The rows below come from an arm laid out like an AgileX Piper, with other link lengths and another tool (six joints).
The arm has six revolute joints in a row. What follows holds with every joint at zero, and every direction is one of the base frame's. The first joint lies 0.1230 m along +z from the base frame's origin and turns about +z. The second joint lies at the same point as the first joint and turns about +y. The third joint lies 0.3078 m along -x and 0.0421 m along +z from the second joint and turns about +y. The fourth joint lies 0.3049 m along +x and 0.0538 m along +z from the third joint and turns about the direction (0.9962, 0, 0.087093). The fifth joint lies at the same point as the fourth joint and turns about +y. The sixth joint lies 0.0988 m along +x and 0.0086 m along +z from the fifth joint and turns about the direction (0.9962, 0, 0.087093). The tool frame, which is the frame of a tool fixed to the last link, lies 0.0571 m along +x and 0.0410 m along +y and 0.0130 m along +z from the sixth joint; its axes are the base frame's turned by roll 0.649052, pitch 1.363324 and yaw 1.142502 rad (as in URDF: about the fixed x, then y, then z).
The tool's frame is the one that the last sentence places.
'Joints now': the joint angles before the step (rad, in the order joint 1, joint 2, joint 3, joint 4, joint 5, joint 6). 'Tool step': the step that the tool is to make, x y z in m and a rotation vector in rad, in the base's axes. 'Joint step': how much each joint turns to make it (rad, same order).
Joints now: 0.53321 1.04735 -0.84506 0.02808 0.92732 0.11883
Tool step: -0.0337 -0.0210 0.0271 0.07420 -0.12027 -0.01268
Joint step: -0.00022 -0.20317 0.06554 -0.00584 -0.00397 0.01529
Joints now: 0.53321 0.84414 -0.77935 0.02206 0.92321 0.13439
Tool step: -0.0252 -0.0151 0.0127 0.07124 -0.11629 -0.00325
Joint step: -0.00063 -0.16285 0.07023 0.00068 -0.04379 0.00228
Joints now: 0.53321 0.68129 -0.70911 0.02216 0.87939 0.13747
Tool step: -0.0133 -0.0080 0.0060 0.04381 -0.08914 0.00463
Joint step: -0.00031 -0.09677 0.04599 -0.00072 -0.04812 -0.00927
